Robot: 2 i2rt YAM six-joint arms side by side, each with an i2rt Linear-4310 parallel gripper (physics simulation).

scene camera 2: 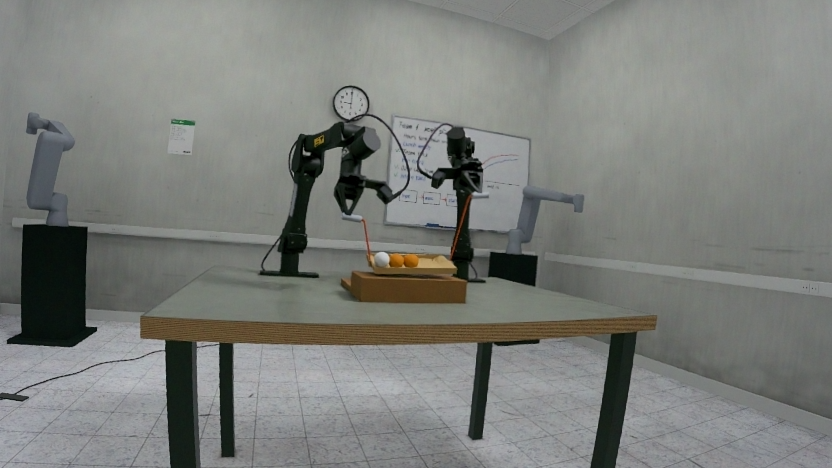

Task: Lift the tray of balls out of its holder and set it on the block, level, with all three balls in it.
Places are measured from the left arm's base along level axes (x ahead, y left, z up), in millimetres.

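Pixels of known places: left gripper, fingertip midpoint: point(479, 195); right gripper, fingertip midpoint: point(347, 216); right arm's base, origin of the base link: point(288, 275).
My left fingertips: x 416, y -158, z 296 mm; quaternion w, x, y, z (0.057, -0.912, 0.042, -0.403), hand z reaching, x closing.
Ahead of a thing's pixels: the offset from my left fingertips to its top centre. "spot": to the spot under its first point. Level surfaces: height alone.
The tan tray point(430, 270) is over the brown block {dx -3, dy -195, dz -236 mm} point(410, 289), close to its top; whether it touches cannot be told. It looks slightly tilted. One white ball {dx +35, dy -281, dz -173 mm} point(381, 259) and two orange balls, the middle one {dx +30, dy -241, dz -176 mm} point(396, 260) and the right one {dx +31, dy -201, dz -174 mm} point(410, 260), sit together toward its left end. Red cords run up from the tray's ends to two pale handles. My right gripper point(348, 213), at the picture's left, is shut on one handle {spot: dx +4, dy -357, dz -94 mm} point(352, 218). My left gripper point(477, 190), at the picture's right, is shut on the other handle point(480, 195); its fingertips are small here.
The block stands on the grey table {dz -296 mm} point(250, 302). A lower brown piece {spot: dx -145, dy -335, dz -283 mm} point(346, 284) shows at the block's left rear edge. Both arm bases stand at the table's back. Black cables loop beside the arms. A whiteboard point(506, 200) hangs on the wall behind.
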